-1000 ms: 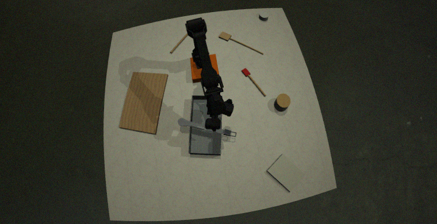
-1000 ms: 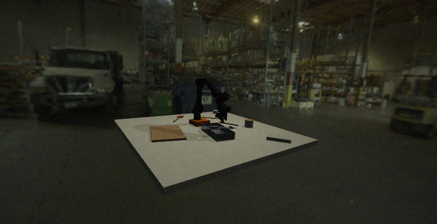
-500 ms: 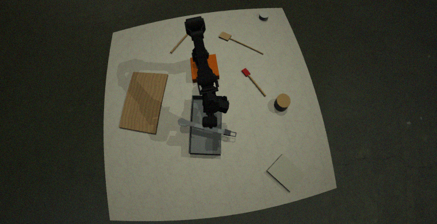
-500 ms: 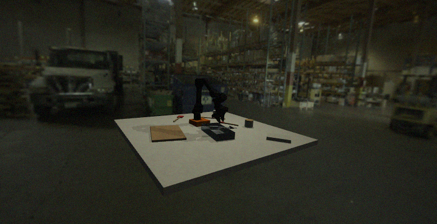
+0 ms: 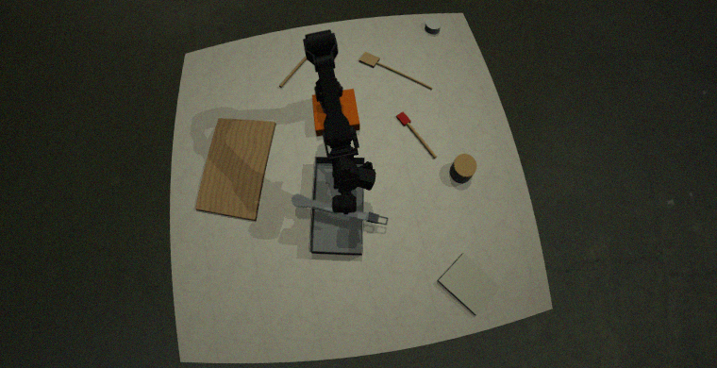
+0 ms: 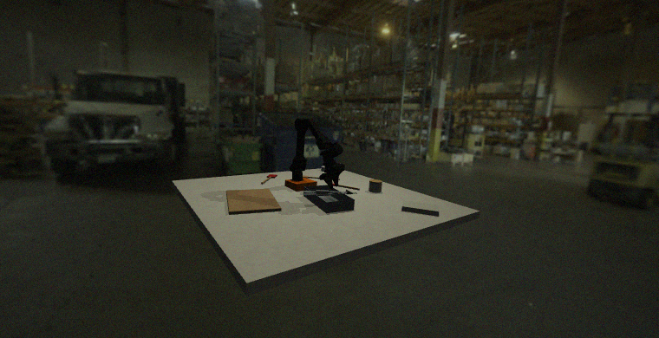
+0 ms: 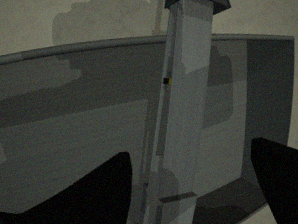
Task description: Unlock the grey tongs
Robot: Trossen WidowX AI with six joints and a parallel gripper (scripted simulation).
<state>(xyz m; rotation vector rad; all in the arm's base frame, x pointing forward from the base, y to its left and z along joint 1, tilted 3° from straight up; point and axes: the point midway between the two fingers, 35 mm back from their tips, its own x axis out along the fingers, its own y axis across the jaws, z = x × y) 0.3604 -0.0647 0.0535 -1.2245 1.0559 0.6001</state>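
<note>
The roasting tin is 3 cm behind my gripper tip, 2 cm to the right of it and 6 cm below it. The rest, counted from my gripper tip: wooden board: 29 cm behind, 32 cm to the right, 8 cm below.
</note>
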